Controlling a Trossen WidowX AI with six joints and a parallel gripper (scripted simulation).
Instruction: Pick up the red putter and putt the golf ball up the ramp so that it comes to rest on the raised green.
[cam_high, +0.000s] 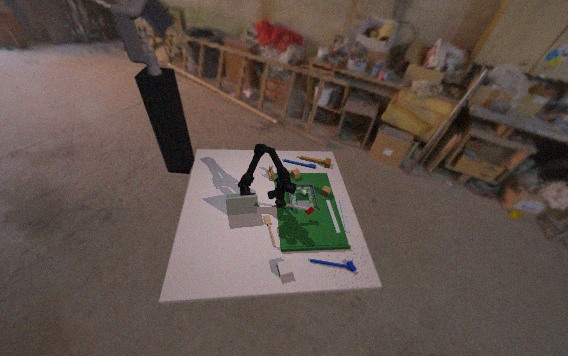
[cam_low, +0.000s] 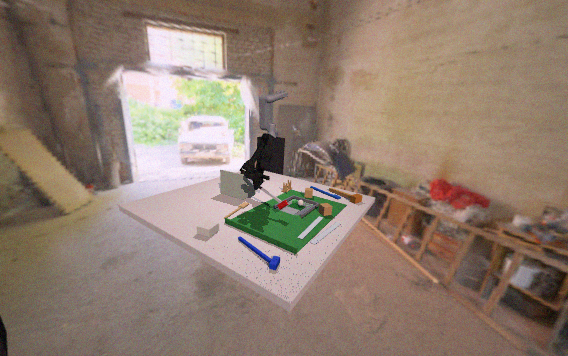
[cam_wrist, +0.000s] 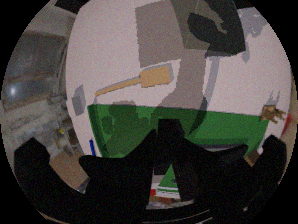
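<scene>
The red putter is 12 cm ahead of my gripper tip, 2 cm to the left of it and 1 cm below it. The rest, counted from my gripper tip: green mat (23 cm ahead, 12 cm to the left, 12 cm below); white golf ball (24 cm to the left, 20 cm ahead, 10 cm below); white block (40 cm to the right, 10 cm below, 6 cm ahead).
</scene>
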